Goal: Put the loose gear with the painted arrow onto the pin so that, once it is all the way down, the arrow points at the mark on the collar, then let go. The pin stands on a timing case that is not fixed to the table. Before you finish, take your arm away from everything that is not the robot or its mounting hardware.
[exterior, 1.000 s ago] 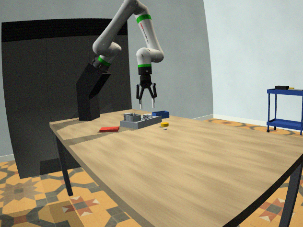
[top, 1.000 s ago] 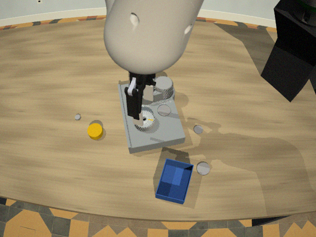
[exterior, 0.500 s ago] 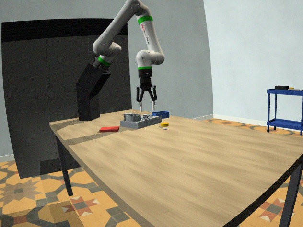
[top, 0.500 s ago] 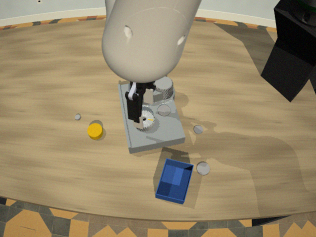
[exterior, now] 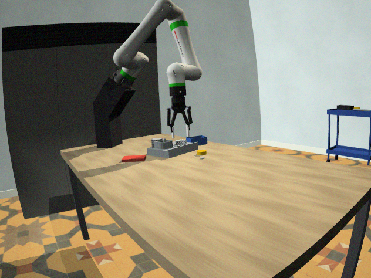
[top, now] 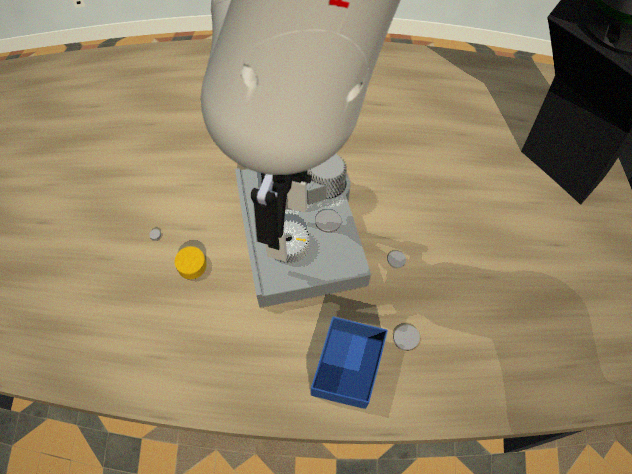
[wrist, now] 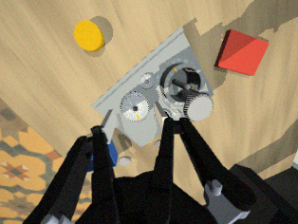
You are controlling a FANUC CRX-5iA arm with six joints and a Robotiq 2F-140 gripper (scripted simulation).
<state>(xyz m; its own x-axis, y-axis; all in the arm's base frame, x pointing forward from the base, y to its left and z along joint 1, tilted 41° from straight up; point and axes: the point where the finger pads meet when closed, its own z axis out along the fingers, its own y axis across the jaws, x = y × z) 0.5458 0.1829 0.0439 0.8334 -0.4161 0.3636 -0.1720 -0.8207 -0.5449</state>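
Now: the gear 50 mm below my hand. From my hand the other things lie so: blue bin 170 mm to the left, 110 mm behind, 90 mm below; yellow puck 160 mm ahead, 100 mm below, 30 mm to the left; small grey disc 240 mm ahead, 100 mm below, 20 mm to the right.
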